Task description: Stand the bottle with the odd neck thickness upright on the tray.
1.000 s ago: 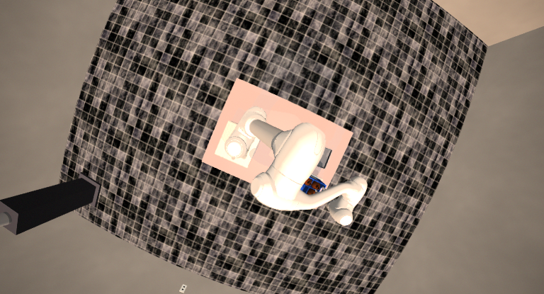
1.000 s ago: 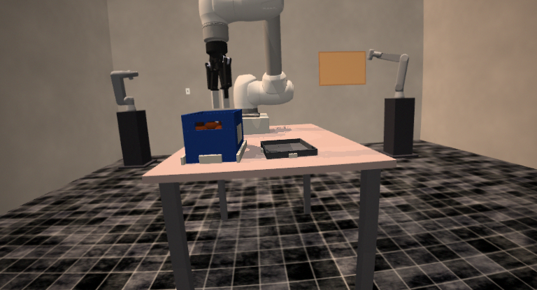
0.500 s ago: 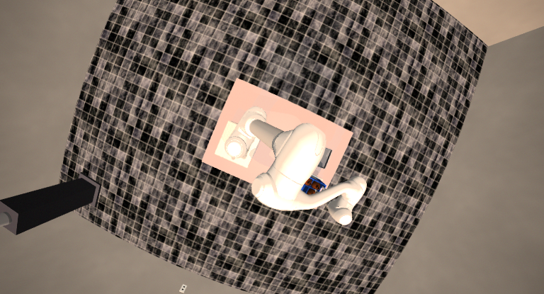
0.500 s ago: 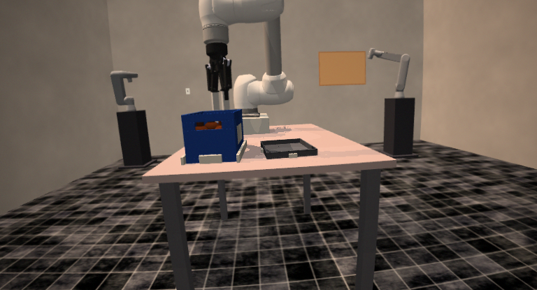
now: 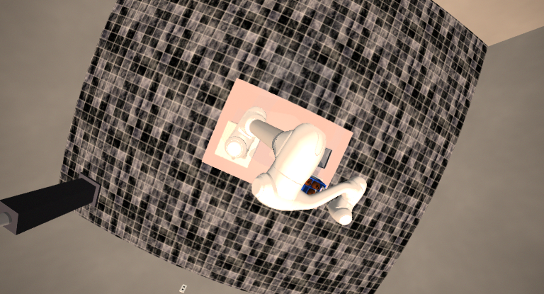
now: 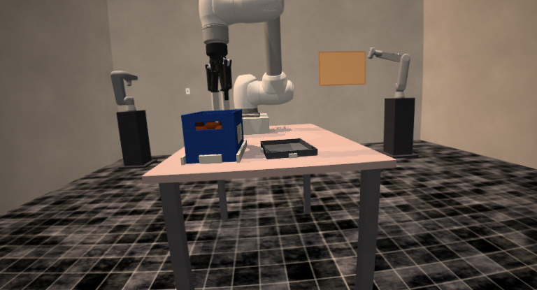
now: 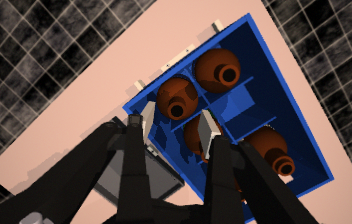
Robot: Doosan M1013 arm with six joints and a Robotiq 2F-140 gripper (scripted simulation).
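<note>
Now: the blue crate 9 cm behind my hand, 4 cm to the right of it and 13 cm below it. Round my hand: dark tray 9 cm behind, 24 cm to the left, 20 cm below; bottle 18 cm behind, 13 cm below.
</note>
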